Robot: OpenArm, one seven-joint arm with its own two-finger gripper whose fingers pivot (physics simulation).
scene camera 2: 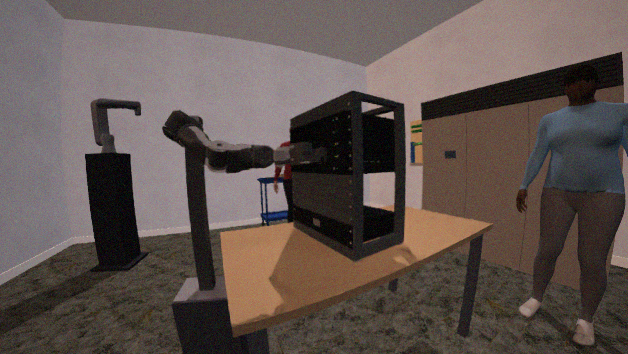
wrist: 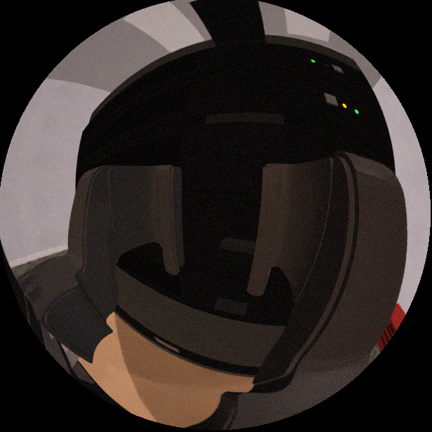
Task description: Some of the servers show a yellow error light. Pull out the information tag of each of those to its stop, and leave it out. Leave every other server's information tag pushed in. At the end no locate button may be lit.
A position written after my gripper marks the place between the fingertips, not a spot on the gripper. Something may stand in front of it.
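My gripper is visible (wrist: pixel 218 226). A server rack (scene camera 2: pixel 328 206) is visible too, and the wrist view also includes the rack (wrist: pixel 204 315).
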